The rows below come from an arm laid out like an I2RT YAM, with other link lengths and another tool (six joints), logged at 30 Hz.
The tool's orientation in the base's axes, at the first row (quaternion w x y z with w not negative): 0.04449, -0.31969, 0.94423, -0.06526
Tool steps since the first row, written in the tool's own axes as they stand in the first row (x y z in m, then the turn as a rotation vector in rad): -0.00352, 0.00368, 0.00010, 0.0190, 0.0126, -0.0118; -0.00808, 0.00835, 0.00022, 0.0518, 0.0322, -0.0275; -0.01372, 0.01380, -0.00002, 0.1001, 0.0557, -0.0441; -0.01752, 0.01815, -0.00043, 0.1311, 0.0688, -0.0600; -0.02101, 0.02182, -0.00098, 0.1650, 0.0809, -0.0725; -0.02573, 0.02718, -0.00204, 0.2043, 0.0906, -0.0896; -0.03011, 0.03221, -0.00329, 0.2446, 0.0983, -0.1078; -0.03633, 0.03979, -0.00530, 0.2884, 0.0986, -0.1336; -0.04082, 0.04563, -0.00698, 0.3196, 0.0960, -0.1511; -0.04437, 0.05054, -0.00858, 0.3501, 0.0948, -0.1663; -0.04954, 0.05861, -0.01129, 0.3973, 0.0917, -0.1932
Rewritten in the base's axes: 0.00060, 0.00503, -0.00051, -0.0241, -0.0005, 0.0089; 0.00143, 0.01148, -0.00114, -0.0637, -0.0036, 0.0201; 0.00261, 0.01923, -0.00149, -0.1181, -0.0130, 0.0309; 0.00296, 0.02501, -0.00159, -0.1525, -0.0201, 0.0433; 0.00346, 0.03007, -0.00145, -0.1881, -0.0300, 0.0523; 0.00386, 0.03727, -0.00102, -0.2272, -0.0447, 0.0661; 0.00416, 0.04402, -0.00036, -0.2660, -0.0615, 0.0812; 0.00430, 0.05396, 0.00073, -0.3041, -0.0855, 0.1048; 0.00415, 0.06146, 0.00170, -0.3294, -0.1049, 0.1211; 0.00383, 0.06764, 0.00268, -0.3547, -0.1230, 0.1350; 0.00275, 0.07740, 0.00435, -0.3936, -0.1517, 0.1601
